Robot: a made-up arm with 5 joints. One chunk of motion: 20 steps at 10 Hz.
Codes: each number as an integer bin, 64 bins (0 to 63) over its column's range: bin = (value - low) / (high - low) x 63, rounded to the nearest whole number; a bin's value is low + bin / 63 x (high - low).
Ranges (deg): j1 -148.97..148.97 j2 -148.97..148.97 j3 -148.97..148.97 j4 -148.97..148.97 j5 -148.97..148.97
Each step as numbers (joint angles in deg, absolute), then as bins.
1 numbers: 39.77 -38.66 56.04 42.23 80.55
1 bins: 40 23 43 40 49
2 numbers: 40.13 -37.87 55.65 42.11 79.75
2 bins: 40 23 43 40 48
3 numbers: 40.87 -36.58 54.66 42.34 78.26
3 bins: 40 24 43 40 48
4 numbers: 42.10 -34.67 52.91 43.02 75.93
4 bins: 40 24 43 41 48
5 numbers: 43.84 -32.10 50.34 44.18 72.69
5 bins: 41 25 42 41 47
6 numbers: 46.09 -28.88 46.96 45.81 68.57
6 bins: 41 25 41 41 46
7 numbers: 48.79 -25.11 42.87 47.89 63.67
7 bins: 42 26 41 42 45
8 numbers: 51.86 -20.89 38.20 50.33 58.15
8 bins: 42 27 40 42 44
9 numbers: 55.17 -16.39 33.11 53.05 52.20
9 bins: 43 28 39 43 43
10 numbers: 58.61 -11.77 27.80 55.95 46.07
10 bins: 44 29 37 43 41
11 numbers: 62.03 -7.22 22.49 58.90 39.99
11 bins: 45 30 36 44 40
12 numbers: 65.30 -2.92 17.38 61.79 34.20
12 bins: 45 31 35 45 39
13 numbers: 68.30 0.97 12.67 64.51 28.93
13 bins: 46 32 34 45 38
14 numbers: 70.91 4.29 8.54 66.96 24.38
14 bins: 46 32 33 46 37
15 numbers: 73.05 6.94 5.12 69.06 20.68
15 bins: 47 33 33 46 36
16 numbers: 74.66 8.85 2.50 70.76 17.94
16 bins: 47 33 32 46 35
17 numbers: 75.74 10.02 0.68 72.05 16.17
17 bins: 48 34 32 47 35
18 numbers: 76.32 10.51 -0.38 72.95 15.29
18 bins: 48 34 31 47 35
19 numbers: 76.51 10.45 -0.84 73.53 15.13
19 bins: 48 34 31 47 35
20 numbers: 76.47 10.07 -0.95 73.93 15.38
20 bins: 48 34 31 47 35
